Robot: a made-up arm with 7 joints.
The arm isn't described. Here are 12 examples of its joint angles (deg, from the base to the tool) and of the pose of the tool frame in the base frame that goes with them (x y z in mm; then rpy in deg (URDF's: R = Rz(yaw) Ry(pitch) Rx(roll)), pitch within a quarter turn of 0, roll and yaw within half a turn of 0).
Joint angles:
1: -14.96 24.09 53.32 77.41 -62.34 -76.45 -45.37
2: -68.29 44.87 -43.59 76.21 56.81 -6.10 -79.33
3: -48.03 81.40 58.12 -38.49 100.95 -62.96 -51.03
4: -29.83 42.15 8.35 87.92 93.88 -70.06 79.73
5: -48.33 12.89 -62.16 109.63 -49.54 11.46 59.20
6: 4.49 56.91 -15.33 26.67 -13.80 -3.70 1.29
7: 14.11 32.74 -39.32 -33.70 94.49 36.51 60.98
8: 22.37 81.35 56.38 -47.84 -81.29 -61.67 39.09
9: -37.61 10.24 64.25 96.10 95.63 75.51 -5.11
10: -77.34 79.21 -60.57 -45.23 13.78 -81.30 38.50
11: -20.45 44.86 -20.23 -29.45 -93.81 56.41 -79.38
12: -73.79 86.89 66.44 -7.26 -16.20 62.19 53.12
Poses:
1: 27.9 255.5 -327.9 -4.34 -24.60 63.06
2: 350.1 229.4 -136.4 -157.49 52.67 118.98
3: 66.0 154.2 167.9 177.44 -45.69 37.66
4: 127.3 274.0 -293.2 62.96 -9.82 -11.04
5: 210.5 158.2 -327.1 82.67 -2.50 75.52
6: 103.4 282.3 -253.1 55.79 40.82 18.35
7: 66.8 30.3 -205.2 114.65 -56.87 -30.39
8: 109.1 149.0 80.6 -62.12 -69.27 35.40
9: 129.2 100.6 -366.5 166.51 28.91 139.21
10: 157.3 47.0 1.9 89.27 -24.22 -154.10
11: 185.5 56.2 -135.0 -45.42 -40.54 -133.48
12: -18.7 273.4 202.5 -55.14 -2.44 115.85
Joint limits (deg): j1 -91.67..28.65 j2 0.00..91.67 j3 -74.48..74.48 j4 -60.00..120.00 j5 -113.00..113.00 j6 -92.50..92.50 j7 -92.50..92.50
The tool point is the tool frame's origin. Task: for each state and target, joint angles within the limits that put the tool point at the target. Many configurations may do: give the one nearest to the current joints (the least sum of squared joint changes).
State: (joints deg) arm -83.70 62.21 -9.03 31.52 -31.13 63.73 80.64
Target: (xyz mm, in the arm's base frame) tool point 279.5 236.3 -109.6
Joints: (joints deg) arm -41.89 62.57 -20.53 20.72 -34.47 73.09 80.64
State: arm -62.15 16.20 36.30 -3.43 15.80 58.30 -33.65
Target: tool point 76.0 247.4 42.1
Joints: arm -47.86 37.81 74.48 -40.73 25.50 57.77 -33.65
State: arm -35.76 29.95 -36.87 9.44 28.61 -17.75 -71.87
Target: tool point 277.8 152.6 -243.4
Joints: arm -36.70 40.24 -32.24 38.14 28.92 -11.62 -71.87
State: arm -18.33 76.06 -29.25 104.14 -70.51 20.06 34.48
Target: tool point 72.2 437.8 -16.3
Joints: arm -44.71 86.31 -30.61 98.27 -71.34 27.52 34.48
